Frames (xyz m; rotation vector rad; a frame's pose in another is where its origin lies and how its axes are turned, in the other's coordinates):
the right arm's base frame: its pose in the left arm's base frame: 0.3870 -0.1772 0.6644 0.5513 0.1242 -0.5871
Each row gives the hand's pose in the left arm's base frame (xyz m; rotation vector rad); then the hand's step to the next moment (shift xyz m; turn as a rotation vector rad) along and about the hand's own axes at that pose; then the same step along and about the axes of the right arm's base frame.
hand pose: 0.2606 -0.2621 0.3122 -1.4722 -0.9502 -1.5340
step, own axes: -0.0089 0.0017 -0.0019 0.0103 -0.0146 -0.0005
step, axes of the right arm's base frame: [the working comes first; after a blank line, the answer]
step, axes of the left arm's base frame: 0.0009 -0.0020 -0.0090 -0.0137 0.0050 0.0103

0.0041 -0.0050 -0.0066 -0.0166 0.0006 0.0067
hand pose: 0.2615 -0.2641 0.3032 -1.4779 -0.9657 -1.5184
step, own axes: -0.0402 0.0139 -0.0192 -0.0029 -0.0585 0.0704
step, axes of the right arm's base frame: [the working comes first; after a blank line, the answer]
step, axes of the left arm's base frame: 0.0054 -0.0219 -0.0408 -0.0257 0.0879 -0.0005

0.0261 -0.0309 -0.0233 -0.0644 0.0464 -0.0456
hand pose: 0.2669 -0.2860 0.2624 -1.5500 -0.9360 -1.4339
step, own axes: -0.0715 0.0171 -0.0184 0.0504 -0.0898 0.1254
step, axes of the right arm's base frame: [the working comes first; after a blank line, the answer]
step, axes of the left arm's base frame: 0.0026 -0.0234 -0.0720 -0.0282 0.1506 0.0534

0.0327 -0.0478 -0.0489 -0.1116 0.1132 -0.0328
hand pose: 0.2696 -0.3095 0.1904 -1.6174 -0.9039 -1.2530
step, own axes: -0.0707 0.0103 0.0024 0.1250 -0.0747 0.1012
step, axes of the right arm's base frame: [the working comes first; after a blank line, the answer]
step, axes of the left arm's base frame: -0.0059 -0.0037 -0.0711 -0.0055 0.1251 0.1256

0.0157 -0.0384 -0.0582 -0.0993 0.1411 0.0410
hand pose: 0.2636 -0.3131 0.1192 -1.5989 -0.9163 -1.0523
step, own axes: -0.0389 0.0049 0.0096 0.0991 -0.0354 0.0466
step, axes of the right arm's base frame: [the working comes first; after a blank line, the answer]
step, axes of the left arm's base frame: -0.0068 0.0053 -0.0394 0.0107 0.0609 0.0971

0.0021 -0.0182 -0.0360 -0.0467 0.0926 0.0499
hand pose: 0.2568 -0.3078 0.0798 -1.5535 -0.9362 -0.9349
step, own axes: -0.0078 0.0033 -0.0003 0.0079 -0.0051 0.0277
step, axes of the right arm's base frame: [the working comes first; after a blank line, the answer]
step, axes of the left arm's base frame: 0.0000 -0.0016 -0.0083 0.0011 0.0288 0.0050

0.0029 -0.0049 -0.0063 -0.0146 0.0229 -0.0109
